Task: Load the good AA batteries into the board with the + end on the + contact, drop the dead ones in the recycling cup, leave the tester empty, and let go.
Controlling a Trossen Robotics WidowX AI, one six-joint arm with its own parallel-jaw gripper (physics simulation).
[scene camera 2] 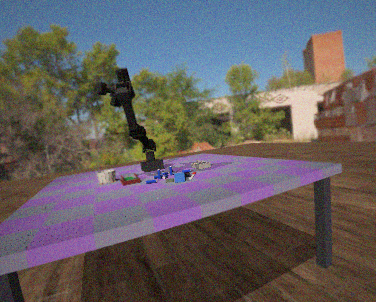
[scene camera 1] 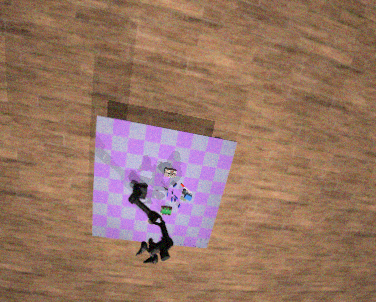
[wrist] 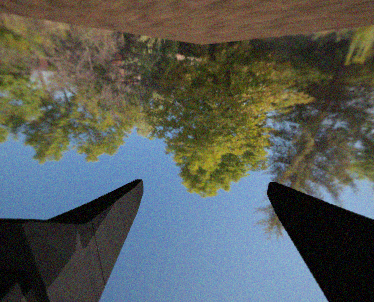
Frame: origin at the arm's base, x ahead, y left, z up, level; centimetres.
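Seen in the pictures: gripper, between the fingertips: [scene camera 1: 139,258] [wrist: 205,186]; arm's base, origin of its link: [scene camera 2: 151,160] [scene camera 1: 138,192].
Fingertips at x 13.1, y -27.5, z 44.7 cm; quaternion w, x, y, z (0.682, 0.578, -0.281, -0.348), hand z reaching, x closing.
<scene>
Pixels of each thing's middle, then the offset from my fingertips to it. Level surfaces: height alone.
- red block, middle of its body: [scene camera 2: 129,178] [scene camera 1: 166,211] dx +15.6, dy +6.3, dz -48.7 cm
- grey block, middle of its body: [scene camera 2: 179,177] [scene camera 1: 188,197] dx +36.1, dy +24.8, dz -49.0 cm
- whitish cup, middle of its body: [scene camera 2: 107,179] dx +1.9, dy -3.5, dz -49.0 cm
- white piece, middle of its body: [scene camera 2: 192,175] [scene camera 1: 186,188] dx +32.9, dy +33.6, dz -50.1 cm
- grey table, height of its surface: dz -50.5 cm
My gripper [scene camera 1: 145,254] [wrist: 205,186] is open and empty, raised high beyond the table edge in scene camera 1. Several small blue batteries [scene camera 1: 173,198] [scene camera 2: 158,175] are grouped on the table; their + ends are too small to tell. A green and red block [scene camera 1: 166,210] [scene camera 2: 131,179] sits beside them. A pale box with dark and red marks [scene camera 1: 170,173] [scene camera 2: 201,165] sits on their other side. A blue and grey block [scene camera 1: 187,197] [scene camera 2: 179,177] is near them. Which is board or tester is unclear. A whitish cup [scene camera 2: 106,176] stands near the green and red block; its inside is hidden.
A small red and white piece [scene camera 1: 184,186] [scene camera 2: 194,174] lies near the blue and grey block. The checkered purple and grey table [scene camera 1: 115,130] [scene camera 2: 280,175] carries these objects and the arm's base. The arm reaches over the table past the green and red block. Wooden floor surrounds the table.
</scene>
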